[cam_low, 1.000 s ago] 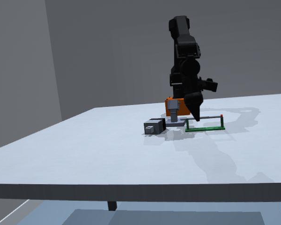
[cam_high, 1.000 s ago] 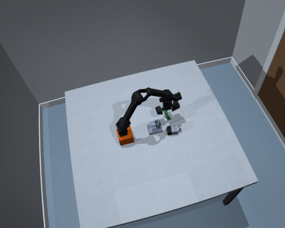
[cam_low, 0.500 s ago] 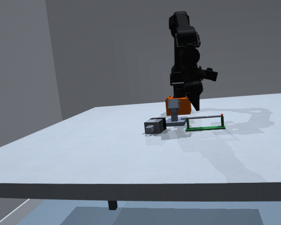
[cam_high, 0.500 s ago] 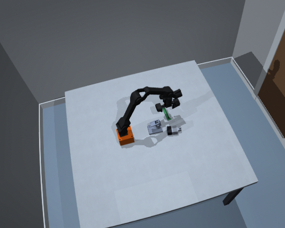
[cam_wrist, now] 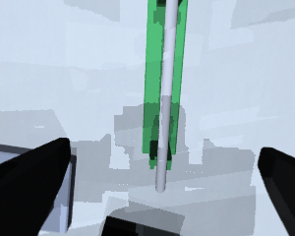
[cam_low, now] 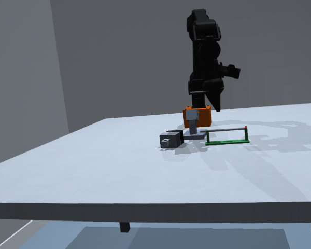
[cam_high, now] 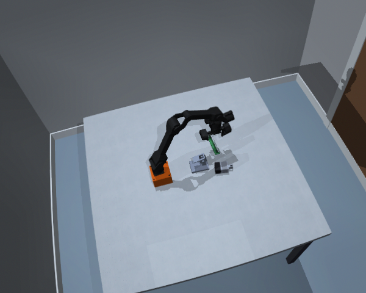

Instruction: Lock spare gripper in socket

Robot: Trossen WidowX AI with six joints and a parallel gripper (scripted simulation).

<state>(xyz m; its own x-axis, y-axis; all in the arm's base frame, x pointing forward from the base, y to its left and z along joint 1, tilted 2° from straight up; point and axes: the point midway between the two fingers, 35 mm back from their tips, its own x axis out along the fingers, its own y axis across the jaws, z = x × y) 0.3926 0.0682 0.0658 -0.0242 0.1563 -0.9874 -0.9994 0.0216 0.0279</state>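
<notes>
Right now my gripper tip is 16 cm to the left of the dark spare gripper and 9 cm above it. From my gripper tip the other things lie so: green rack (9 cm below, 2 cm to the left); grey mount (13 cm behind, 9 cm to the right, 6 cm below).
</notes>
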